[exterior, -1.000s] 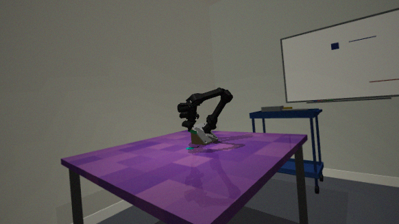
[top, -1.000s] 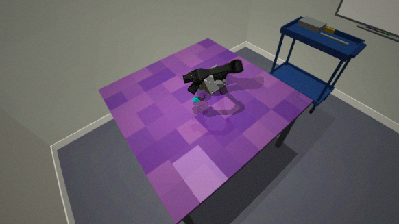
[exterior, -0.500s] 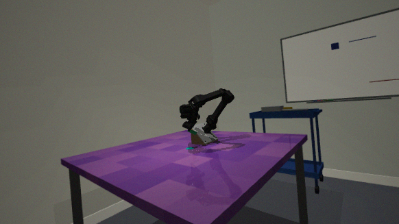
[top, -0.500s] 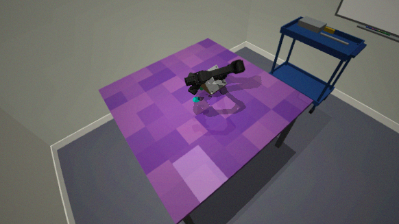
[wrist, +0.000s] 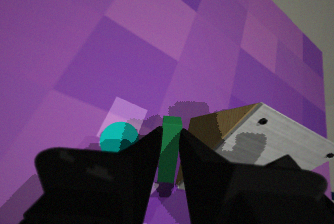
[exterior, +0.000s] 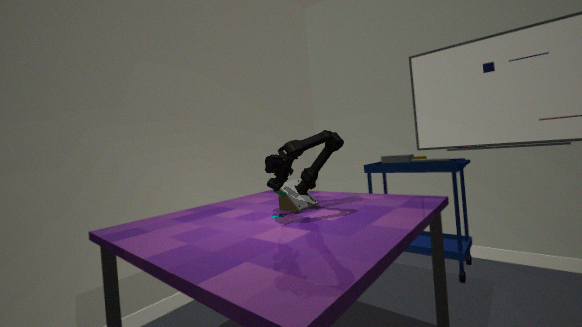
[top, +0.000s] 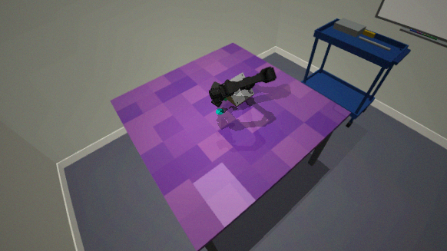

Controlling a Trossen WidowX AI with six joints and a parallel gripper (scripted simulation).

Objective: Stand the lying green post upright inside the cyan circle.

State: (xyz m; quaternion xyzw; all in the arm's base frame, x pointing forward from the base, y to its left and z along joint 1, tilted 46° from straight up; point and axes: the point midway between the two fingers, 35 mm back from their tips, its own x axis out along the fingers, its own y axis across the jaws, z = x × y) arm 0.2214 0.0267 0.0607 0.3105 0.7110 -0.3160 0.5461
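The cyan circle lies 12 cm below my gripper tip, 3 cm to the left of it and 3 cm ahead of it. The rest, counted from my gripper tip: green post (1 cm to the left, 1 cm below, 1 cm behind).
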